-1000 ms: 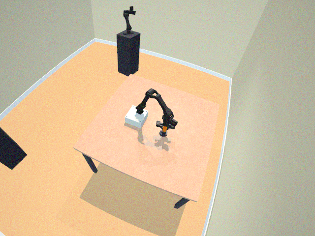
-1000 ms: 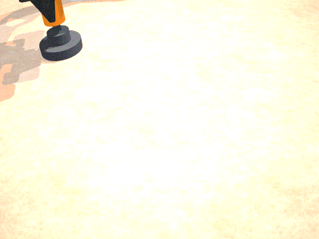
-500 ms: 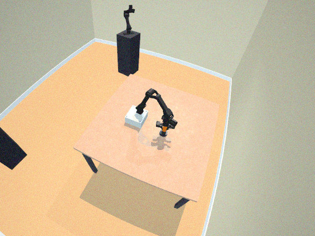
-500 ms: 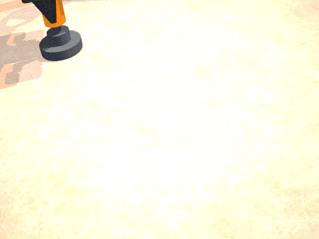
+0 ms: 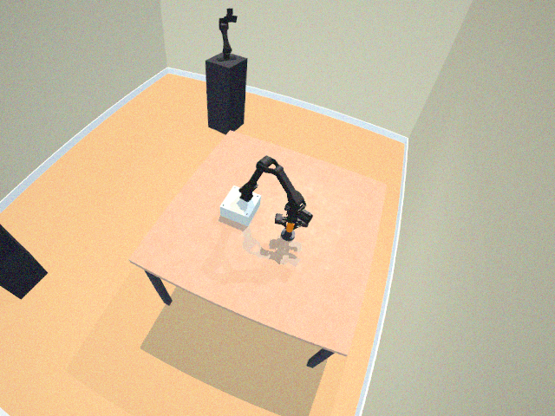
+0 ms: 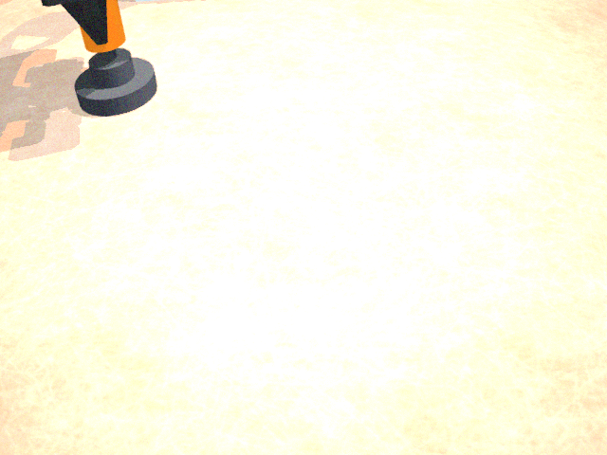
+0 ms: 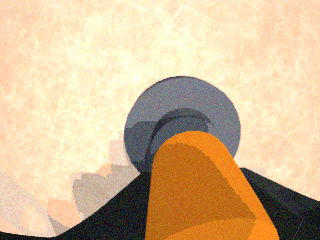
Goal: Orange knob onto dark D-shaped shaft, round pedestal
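Right now the orange knob is 20 mm above my gripper tip. The rest, counted from my gripper tip: round pedestal: 40 mm below.
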